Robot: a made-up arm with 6 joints.
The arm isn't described. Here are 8 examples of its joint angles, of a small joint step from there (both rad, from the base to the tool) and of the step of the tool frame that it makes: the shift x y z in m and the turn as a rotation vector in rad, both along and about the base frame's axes.
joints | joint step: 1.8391 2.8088 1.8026 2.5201 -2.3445 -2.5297 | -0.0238 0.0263 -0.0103 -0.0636 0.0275 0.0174
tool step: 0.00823 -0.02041 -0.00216 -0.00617 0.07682 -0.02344
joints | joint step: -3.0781 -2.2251 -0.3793 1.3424 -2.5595 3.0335 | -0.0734 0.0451 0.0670 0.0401 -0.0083 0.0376
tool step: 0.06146 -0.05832 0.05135 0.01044 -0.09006 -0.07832
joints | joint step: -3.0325 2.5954 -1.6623 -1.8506 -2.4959 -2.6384 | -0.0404 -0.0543 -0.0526 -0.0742 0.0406 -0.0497
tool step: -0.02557 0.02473 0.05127 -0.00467 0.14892 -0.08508
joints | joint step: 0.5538 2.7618 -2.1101 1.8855 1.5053 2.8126 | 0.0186 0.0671 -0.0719 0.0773 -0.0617 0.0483
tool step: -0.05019 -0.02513 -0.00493 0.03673 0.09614 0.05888
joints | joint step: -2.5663 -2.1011 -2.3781 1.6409 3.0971 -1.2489 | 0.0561 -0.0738 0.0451 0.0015 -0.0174 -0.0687
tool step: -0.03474 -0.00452 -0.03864 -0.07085 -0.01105 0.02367
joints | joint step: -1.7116 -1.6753 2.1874 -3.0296 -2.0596 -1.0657 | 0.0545 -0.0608 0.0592 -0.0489 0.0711 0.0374
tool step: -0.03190 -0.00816 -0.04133 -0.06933 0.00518 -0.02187
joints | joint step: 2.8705 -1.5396 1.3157 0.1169 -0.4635 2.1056 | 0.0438 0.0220 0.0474 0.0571 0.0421 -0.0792
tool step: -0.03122 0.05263 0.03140 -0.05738 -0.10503 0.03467
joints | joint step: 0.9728 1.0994 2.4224 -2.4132 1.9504 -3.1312 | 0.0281 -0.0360 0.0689 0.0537 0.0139 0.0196
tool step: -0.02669 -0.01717 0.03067 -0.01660 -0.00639 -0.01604
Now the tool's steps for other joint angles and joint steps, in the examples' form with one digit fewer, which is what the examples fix.
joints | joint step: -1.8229 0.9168 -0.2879 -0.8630 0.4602 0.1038 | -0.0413 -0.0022 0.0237 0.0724 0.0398 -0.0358
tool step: -0.0427 0.0004 -0.0122 0.0479 -0.0537 -0.0195
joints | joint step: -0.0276 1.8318 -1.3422 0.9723 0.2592 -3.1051 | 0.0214 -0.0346 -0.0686 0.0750 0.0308 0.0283
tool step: -0.0486 0.0271 0.0524 0.0221 -0.0806 0.1233
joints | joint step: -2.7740 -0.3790 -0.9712 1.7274 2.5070 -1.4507 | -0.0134 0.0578 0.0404 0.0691 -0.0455 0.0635
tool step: -0.0394 -0.0274 0.0452 0.0588 -0.1327 0.0276
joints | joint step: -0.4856 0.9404 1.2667 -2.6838 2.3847 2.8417 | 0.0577 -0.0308 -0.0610 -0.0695 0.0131 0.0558
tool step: 0.0264 0.0560 0.0531 -0.1203 -0.0739 0.1434
